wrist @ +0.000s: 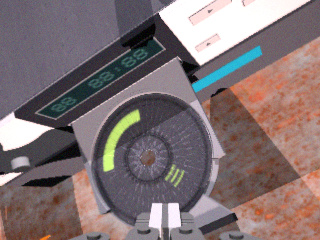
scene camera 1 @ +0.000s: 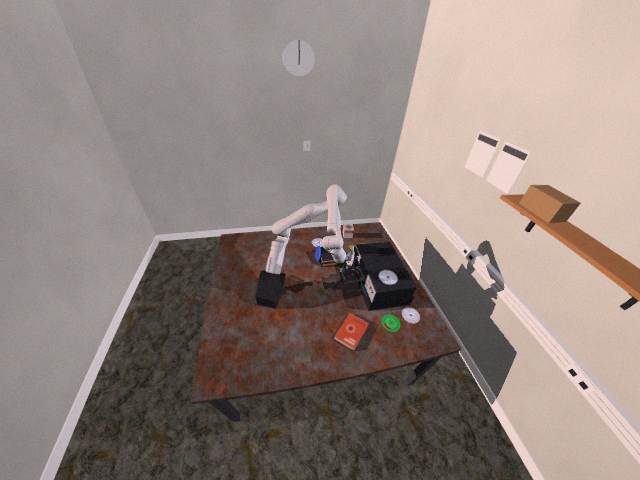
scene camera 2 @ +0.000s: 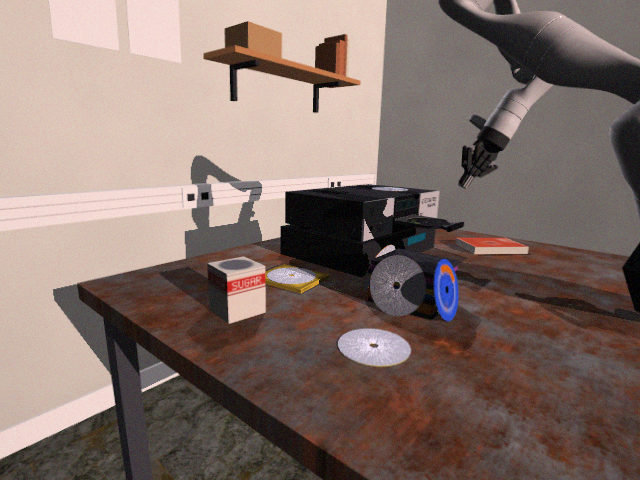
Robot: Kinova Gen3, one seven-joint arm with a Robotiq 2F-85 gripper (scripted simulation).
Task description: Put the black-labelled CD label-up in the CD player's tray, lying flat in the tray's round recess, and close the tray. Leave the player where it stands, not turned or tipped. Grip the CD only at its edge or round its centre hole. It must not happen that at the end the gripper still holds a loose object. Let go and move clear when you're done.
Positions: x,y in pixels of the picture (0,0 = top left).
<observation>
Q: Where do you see a black cd player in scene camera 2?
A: At 358,211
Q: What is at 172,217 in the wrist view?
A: My gripper.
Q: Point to a sugar box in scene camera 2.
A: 236,286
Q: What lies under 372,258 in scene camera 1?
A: A black cd player.
</observation>
